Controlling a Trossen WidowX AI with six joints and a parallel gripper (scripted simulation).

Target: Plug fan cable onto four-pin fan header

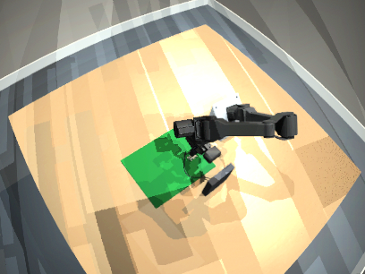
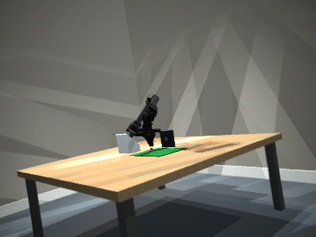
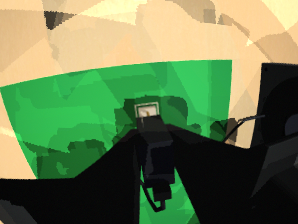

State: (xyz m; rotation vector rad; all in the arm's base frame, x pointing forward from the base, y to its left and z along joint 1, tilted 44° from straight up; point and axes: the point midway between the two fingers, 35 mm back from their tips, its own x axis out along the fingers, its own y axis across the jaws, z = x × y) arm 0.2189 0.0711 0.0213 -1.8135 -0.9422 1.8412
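Right now my gripper tip is 10 mm below the black fan plug and 10 mm short of it. Round my gripper tip: white four-pin fan header: 40 mm below, 10 mm ahead; black fan: 140 mm to the left, 10 mm behind, 10 mm above; green board: 110 mm ahead, 60 mm below, 10 mm to the right.
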